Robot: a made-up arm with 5 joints.
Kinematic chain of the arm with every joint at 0, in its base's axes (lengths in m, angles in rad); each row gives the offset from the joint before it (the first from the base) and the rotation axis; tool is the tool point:
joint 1: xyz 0 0 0.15 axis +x
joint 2: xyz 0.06 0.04 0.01 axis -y
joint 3: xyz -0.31 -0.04 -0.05 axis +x
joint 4: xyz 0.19 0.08 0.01 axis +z
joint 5: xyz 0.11 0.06 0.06 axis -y
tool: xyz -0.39 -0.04 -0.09
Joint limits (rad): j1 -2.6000..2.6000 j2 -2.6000..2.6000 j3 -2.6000..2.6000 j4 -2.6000..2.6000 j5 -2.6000..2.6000
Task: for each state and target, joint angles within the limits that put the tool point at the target. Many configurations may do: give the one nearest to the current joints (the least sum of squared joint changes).
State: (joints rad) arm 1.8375 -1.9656 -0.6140 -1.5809 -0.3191
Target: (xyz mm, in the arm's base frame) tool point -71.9 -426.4 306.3
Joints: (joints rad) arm 1.9734 -2.0318 -1.0518 -1.0990 -0.4671
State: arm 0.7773 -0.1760 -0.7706 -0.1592 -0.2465
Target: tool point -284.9 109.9 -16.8
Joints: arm 0.7600 0.1557 -0.7873 0.2106 0.2008
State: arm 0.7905 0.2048 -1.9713 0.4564 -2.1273
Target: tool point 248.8 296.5 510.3
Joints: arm 1.2055 0.3742 -1.5863 0.2424 -2.1549
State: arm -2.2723 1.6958 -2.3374 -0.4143 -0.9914
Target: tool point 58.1 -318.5 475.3
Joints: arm -2.3749 1.0393 -2.3738 -0.0890 -0.3901
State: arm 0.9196 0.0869 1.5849 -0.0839 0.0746
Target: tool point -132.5 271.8 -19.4
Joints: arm 0.8510 0.8273 1.4884 0.4697 0.0882
